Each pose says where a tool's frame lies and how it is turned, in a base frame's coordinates. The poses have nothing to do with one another.
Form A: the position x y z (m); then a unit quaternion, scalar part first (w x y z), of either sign.
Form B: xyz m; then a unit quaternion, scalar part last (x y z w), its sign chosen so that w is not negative. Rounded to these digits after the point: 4 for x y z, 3 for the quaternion.
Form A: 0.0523, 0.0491, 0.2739, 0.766, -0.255, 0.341, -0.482
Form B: 0.0523, 0.0491, 0.2739, -0.255, 0.341, -0.482, 0.766
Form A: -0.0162, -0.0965, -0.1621, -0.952, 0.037, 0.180, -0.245
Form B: -0.0162, -0.0965, -0.1621, -0.037, -0.180, 0.245, 0.952
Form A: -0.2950, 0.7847, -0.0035, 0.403, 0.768, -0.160, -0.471
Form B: -0.2950, 0.7847, -0.0035, 0.768, -0.160, -0.471, 0.403
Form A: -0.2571, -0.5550, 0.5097, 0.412, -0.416, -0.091, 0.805
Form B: -0.2571, -0.5550, 0.5097, -0.416, -0.091, 0.805, 0.412
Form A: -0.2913, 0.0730, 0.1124, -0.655, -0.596, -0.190, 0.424
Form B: -0.2913, 0.0730, 0.1124, 0.596, 0.190, -0.424, 0.655
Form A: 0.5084, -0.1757, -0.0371, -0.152, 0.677, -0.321, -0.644
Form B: 0.5084, -0.1757, -0.0371, -0.677, 0.321, 0.644, 0.152
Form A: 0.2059, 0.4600, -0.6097, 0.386, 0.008, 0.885, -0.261
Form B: 0.2059, 0.4600, -0.6097, 0.008, 0.885, -0.261, 0.386
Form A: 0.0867, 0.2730, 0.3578, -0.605, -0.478, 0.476, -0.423
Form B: 0.0867, 0.2730, 0.3578, 0.478, -0.476, 0.423, 0.605
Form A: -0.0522, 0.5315, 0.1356, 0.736, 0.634, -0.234, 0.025
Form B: -0.0522, 0.5315, 0.1356, 0.634, -0.234, 0.025, 0.736
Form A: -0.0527, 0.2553, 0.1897, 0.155, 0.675, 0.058, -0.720
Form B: -0.0527, 0.2553, 0.1897, 0.675, 0.058, -0.720, 0.155
